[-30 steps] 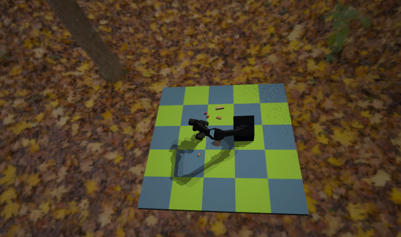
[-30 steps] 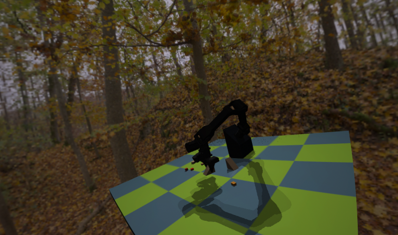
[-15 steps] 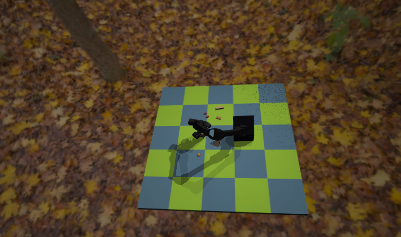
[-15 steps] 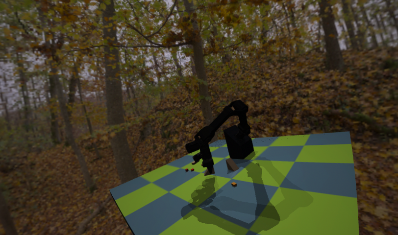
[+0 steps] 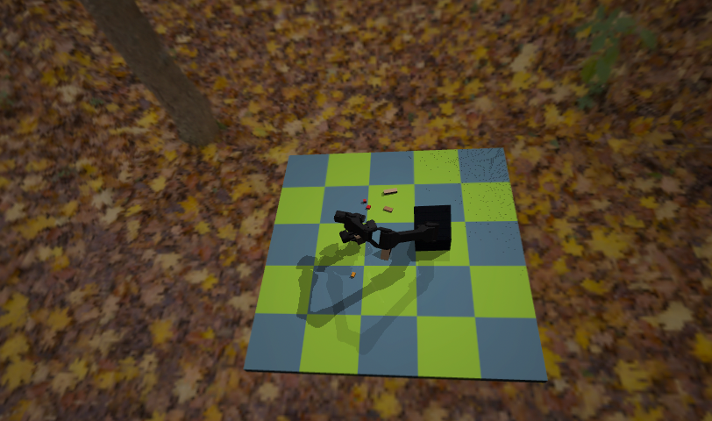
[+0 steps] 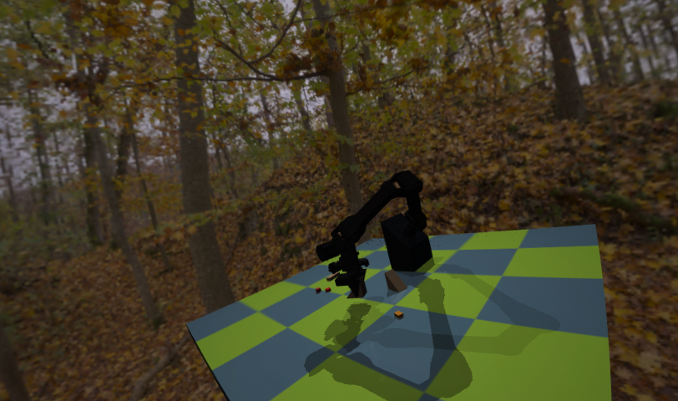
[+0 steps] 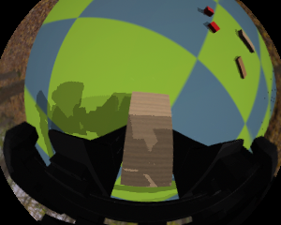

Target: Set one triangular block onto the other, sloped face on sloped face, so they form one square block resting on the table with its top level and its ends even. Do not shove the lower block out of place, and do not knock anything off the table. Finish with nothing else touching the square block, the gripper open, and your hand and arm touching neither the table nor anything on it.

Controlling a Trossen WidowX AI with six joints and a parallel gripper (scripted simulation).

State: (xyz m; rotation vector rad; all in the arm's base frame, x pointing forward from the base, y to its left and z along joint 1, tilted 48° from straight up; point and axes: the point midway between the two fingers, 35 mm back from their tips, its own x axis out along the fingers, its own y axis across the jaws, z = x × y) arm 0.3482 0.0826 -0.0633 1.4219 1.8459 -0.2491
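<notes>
My gripper tip is 10 mm to the right of the triangular block and 10 mm below it. Also, from my gripper tip: small orange cube: 20 mm ahead, 180 mm to the left, 30 mm below.
</notes>
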